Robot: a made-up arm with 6 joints. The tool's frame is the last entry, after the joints.
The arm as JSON. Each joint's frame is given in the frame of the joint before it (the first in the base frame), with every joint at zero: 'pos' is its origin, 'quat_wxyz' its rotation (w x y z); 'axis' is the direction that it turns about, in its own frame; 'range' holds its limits. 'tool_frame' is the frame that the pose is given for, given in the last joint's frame.
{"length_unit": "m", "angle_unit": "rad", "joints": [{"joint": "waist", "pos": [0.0, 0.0, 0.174], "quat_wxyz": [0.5, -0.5, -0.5, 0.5], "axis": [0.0, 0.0, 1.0], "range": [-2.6, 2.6]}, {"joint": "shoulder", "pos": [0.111, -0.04, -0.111], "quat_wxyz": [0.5, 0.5, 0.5, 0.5], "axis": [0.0, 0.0, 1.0], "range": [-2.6, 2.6]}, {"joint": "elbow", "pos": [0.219, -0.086, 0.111], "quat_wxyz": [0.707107, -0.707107, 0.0, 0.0], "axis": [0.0, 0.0, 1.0], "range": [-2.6, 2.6]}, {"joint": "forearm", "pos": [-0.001, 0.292, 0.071], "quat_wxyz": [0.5, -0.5, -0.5, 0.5], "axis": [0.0, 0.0, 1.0], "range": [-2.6, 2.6]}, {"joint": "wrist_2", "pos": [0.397, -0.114, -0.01], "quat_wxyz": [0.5, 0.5, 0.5, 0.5], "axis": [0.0, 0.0, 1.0], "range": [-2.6, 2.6]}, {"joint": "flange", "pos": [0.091, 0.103, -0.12], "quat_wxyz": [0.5, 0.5, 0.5, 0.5], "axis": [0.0, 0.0, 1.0], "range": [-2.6, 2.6]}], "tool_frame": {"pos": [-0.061, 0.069, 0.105], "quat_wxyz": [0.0, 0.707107, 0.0, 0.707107]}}
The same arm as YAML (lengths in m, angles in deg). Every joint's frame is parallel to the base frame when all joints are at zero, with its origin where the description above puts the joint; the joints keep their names.
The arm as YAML. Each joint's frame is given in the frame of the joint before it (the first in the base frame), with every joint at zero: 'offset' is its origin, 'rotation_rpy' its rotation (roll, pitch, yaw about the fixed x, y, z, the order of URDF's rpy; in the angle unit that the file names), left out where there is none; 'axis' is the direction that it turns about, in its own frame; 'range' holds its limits. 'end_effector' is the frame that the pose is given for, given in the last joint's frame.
length_unit: m
angle_unit: deg
chain:
  - id: waist
    offset: [0.0, 0.0, 0.174]
    axis: [-1.0, 0.0, 0.0]
    range: [-148.97, 148.97]
  - id: shoulder
    offset: [0.111, 0.111, 0.04]
    axis: [0.0, 1.0, 0.0]
    range: [-148.97, 148.97]
  - id: elbow
    offset: [0.086, 0.111, -0.219]
    axis: [-1.0, 0.0, 0.0]
    range: [-148.97, 148.97]
  - id: forearm
    offset: [-0.071, -0.292, 0.001]
    axis: [0.0, 0.0, 1.0]
    range: [-148.97, 148.97]
  - id: wrist_2
    offset: [-0.114, -0.397, -0.01]
    axis: [0.0, -1.0, 0.0]
    range: [-148.97, 148.97]
  - id: flange
    offset: [0.091, 0.12, 0.103]
    axis: [1.0, 0.0, 0.0]
    range: [-148.97, 148.97]
end_effector:
  offset: [0.105, -0.069, -0.061]

